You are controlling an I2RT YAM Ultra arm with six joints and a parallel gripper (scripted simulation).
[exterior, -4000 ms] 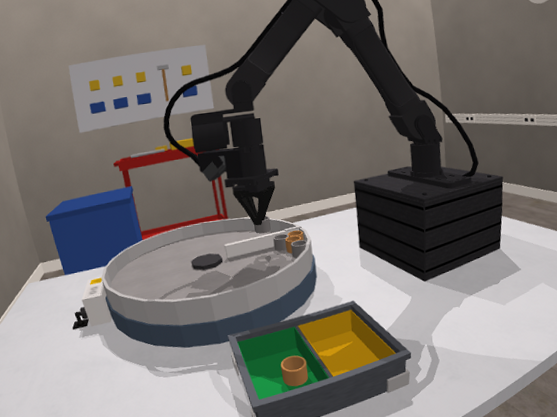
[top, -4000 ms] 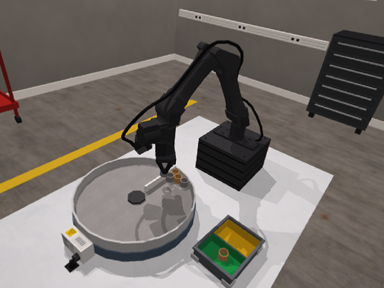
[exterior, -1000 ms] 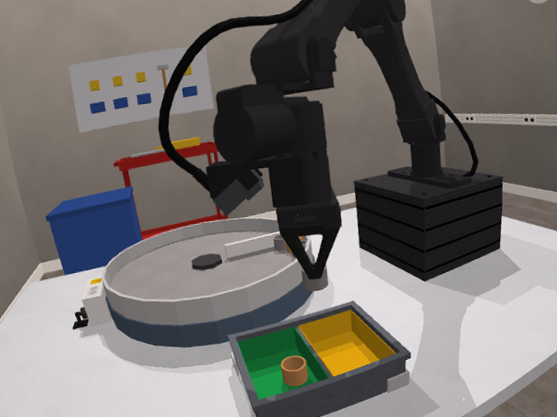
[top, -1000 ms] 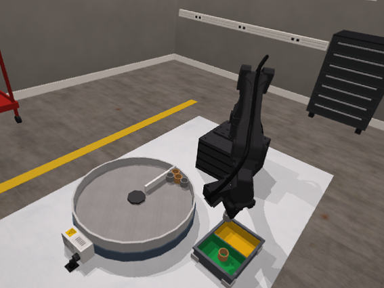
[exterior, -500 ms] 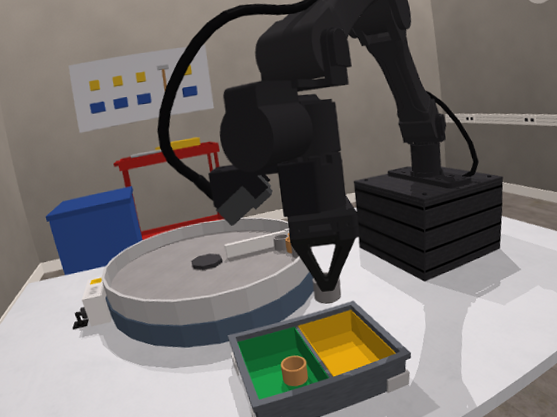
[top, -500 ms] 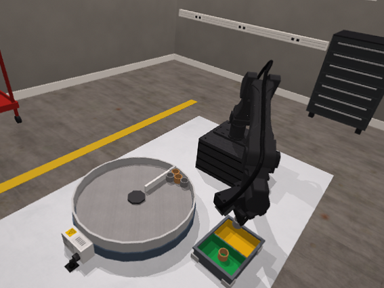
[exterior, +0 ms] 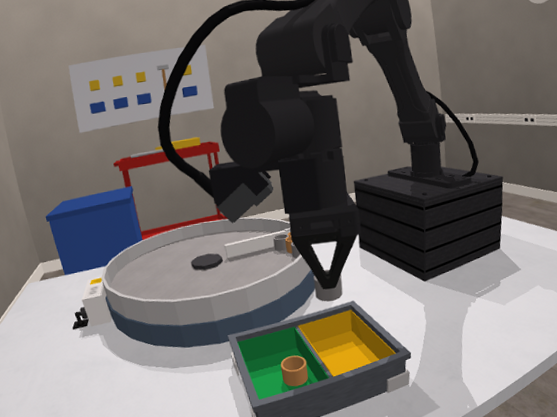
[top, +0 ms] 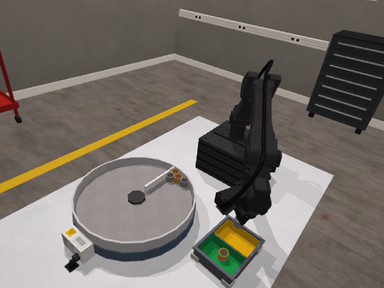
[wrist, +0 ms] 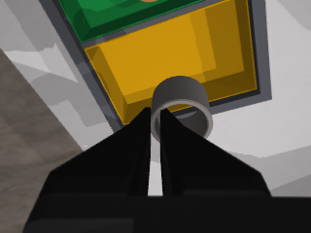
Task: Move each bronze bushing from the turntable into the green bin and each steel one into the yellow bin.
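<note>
Right now the dark grey tray is 20 mm ahead of my hand, 10 mm to the right of it and 120 mm below it. Round my hand: turntable: 90 mm ahead, 370 mm to the right, 90 mm below; green bin: 70 mm ahead, 10 mm to the right, 120 mm below; yellow bin: 20 mm behind, 10 mm to the right, 120 mm below.
</note>
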